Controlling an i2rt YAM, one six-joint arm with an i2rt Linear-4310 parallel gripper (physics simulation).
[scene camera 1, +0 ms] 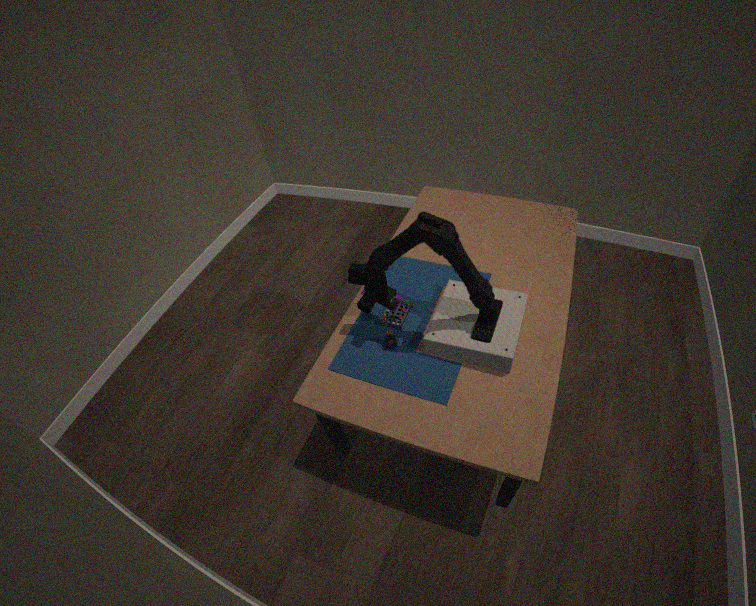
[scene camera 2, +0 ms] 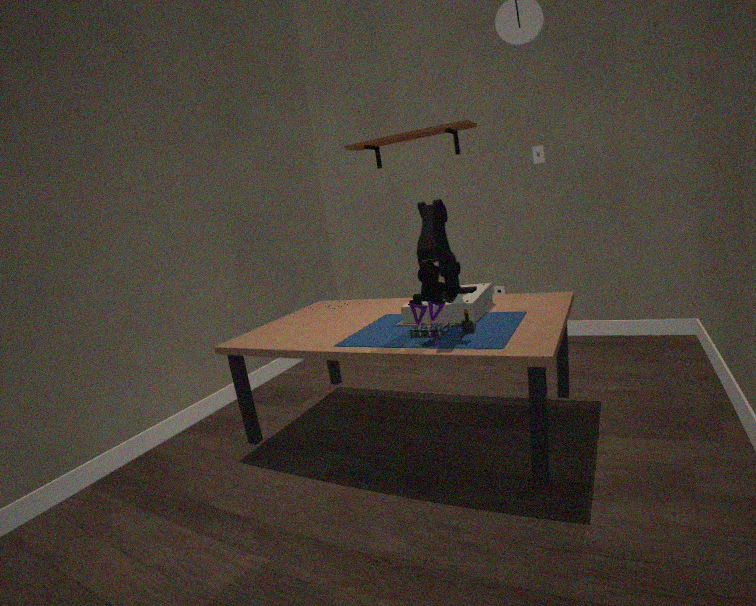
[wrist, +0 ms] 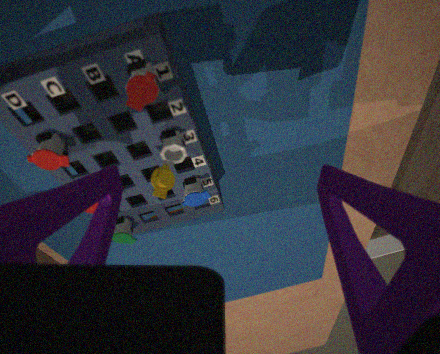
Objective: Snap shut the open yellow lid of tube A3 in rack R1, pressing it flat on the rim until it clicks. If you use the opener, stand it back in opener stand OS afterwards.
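Frame: origin at the arm's base, x right, y ahead, z up, level; millimetres.
Where they show: gripper, fingertip midpoint: (scene camera 1: 383,304) (scene camera 2: 425,322) (wrist: 219,176); arm's base, origin of the base link: (scene camera 1: 487,320).
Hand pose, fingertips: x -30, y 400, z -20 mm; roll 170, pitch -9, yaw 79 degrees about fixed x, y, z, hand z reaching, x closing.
Note:
Each offset is from my fingertips to the top centre of the thing. "*": to the spot under its first point. Level surfaces: height alone.
Rack R1 {dx +12, dy -49, dz -5 mm} (scene camera 1: 397,313) (scene camera 2: 417,334) (wrist: 92,111) is a dark block with lettered columns and numbered rows. Tube A3 shows its pale round rim {* dx -4, dy -25, dz -21 mm} (wrist: 164,154) in the wrist view. Its yellow lid {dx +5, dy -28, dz -8 mm} (wrist: 162,180) is open, folded out beside the rim toward row 4. My gripper (scene camera 2: 426,321) (wrist: 219,176) is open and empty, its purple fingers wide apart above the rack; the rack shows toward the left finger in the wrist view. The opener {dx -130, dy -83, dz +23 mm} (scene camera 2: 465,313), small and orange, stands in the dark opener stand OS {dx -130, dy -83, dz -22 mm} (scene camera 1: 390,342) (scene camera 2: 467,326) beside the rack.
Neighbouring tubes have a red lid {dx -41, dy -22, dz -20 mm} (wrist: 142,91) at A1, a blue lid {dx +36, dy -19, dz -20 mm} (wrist: 196,199) near A5, another red lid {dx -20, dy -79, dz -20 mm} (wrist: 49,160) and a green lid {dx +57, dy -77, dz -20 mm} (wrist: 124,238). A further red lid is partly behind the left finger. A blue mat {dz -61 mm} (scene camera 1: 403,378) and white base (scene camera 1: 466,355) lie on the table.

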